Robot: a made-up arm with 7 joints. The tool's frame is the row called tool. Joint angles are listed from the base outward. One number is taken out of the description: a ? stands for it. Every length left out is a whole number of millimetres.
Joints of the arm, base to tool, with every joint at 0 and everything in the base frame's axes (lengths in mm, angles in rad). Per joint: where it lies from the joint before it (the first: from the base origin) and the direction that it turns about. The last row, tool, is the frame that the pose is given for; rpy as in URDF.
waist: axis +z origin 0 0 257
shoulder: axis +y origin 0 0 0
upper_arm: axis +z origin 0 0 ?
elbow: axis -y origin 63 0 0
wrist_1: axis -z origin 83 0 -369
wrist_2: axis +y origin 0 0 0
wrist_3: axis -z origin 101 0 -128
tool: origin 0 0 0 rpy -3.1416 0 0
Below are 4 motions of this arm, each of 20 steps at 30 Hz.
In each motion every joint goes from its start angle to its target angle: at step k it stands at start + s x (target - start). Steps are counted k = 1, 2, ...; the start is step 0. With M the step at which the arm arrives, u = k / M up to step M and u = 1 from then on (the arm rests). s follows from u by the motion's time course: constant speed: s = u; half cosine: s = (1 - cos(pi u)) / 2; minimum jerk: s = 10 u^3 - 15 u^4 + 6 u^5.
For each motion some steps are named. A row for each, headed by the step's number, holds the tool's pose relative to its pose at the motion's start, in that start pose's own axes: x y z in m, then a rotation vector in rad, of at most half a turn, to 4 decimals.
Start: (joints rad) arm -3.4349 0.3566 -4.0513 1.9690 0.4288 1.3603 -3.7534
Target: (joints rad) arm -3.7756 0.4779 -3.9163 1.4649 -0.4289 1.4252 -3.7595
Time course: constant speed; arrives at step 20
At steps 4, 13, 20:
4: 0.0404 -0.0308 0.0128 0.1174 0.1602 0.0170
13: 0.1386 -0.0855 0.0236 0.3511 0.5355 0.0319
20: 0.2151 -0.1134 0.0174 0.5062 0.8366 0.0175

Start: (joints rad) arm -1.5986 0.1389 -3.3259 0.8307 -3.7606 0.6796 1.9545
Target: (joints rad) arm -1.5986 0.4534 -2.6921 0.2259 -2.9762 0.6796 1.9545
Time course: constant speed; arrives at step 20
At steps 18, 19, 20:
18: 0.2451 -0.1126 -0.1345 0.1976 0.0572 0.3633
19: 0.2506 -0.1206 -0.1457 0.2128 0.0498 0.3681
20: 0.2550 -0.1288 -0.1571 0.2276 0.0410 0.3712

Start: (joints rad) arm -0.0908 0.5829 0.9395 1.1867 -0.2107 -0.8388 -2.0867
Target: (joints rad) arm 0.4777 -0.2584 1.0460 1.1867 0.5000 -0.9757 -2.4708
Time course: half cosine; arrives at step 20
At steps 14, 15, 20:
14: 0.2652 0.3249 -0.1517 -0.4844 0.0412 -0.2159
15: 0.2818 0.3433 -0.1761 -0.5227 0.0422 -0.2187
20: 0.3179 0.3834 -0.2418 -0.6156 0.0436 -0.2177

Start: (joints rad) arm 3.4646 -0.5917 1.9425 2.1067 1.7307 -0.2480 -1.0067
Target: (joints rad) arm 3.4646 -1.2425 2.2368 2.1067 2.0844 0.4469 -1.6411
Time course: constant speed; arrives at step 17
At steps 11, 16, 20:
11: -0.3766 -0.1702 -0.0302 0.5929 -0.5270 -0.3977
16: -0.5528 -0.1937 -0.1013 0.8763 -0.7208 -0.4969
20: -0.5864 -0.1941 -0.1191 0.9327 -0.7554 -0.5084

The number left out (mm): 316
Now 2 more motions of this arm.
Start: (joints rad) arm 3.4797 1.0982 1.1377 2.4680 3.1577 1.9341 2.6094
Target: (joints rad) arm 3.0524 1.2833 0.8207 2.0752 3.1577 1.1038 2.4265
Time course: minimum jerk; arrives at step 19
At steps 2, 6, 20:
2: -0.0026 0.0023 -0.0005 0.0080 -0.0061 -0.0065
6: -0.0461 0.0492 -0.0101 0.1425 -0.1187 -0.1291
20: -0.1415 0.4047 -0.0592 0.5451 -0.7851 -0.7960

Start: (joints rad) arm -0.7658 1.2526 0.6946 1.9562 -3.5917 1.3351 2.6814
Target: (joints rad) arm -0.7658 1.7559 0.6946 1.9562 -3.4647 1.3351 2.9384
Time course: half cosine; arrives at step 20
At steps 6, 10, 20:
6: -0.0514 -0.0056 -0.0575 -0.0402 -0.1099 0.0842
10: -0.1141 -0.0172 -0.1479 -0.1081 -0.2639 0.1999
20: -0.1881 -0.0464 -0.3191 -0.2515 -0.5177 0.3817

